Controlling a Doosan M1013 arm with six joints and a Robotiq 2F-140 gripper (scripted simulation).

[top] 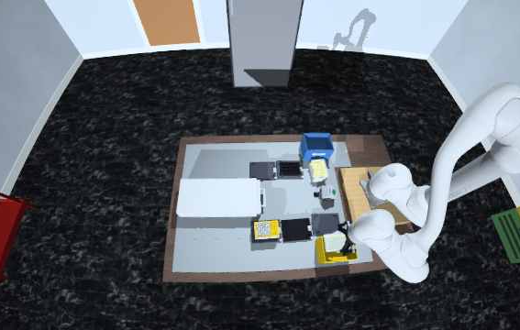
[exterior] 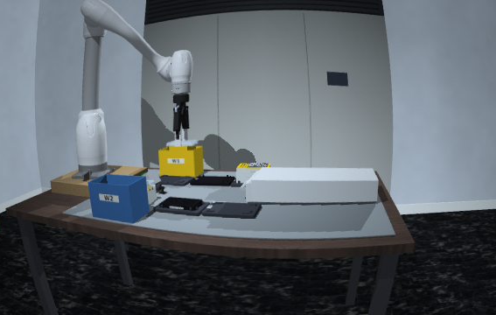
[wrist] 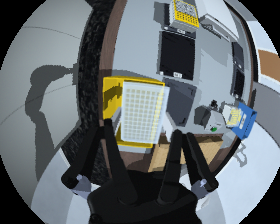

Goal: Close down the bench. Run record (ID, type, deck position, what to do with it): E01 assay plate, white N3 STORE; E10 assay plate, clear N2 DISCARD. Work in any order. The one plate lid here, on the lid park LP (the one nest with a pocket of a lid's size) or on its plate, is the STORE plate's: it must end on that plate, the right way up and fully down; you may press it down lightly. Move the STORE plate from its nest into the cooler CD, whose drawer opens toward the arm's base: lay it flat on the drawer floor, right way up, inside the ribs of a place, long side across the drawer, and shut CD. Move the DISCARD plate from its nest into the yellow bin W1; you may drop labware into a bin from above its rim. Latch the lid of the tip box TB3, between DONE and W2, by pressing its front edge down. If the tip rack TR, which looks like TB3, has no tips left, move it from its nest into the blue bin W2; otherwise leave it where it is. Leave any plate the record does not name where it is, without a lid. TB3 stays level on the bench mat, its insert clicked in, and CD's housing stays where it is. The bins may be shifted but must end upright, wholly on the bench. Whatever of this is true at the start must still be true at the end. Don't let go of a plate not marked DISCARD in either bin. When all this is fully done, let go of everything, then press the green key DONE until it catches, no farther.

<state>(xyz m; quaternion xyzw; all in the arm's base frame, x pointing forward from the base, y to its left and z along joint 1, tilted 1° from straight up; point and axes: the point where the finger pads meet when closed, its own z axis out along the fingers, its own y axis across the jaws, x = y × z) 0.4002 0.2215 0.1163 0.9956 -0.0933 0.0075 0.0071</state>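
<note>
Right now my hand is 20 mm above the pale plate. From my hand the other things lie so: black nest (160 mm below, 150 mm ahead, 130 mm to the right); then yellow bin W1 (130 mm below, 30 mm to the left, 10 mm behind); then grey nest (160 mm below, 120 mm to the right, 30 mm behind).
</note>
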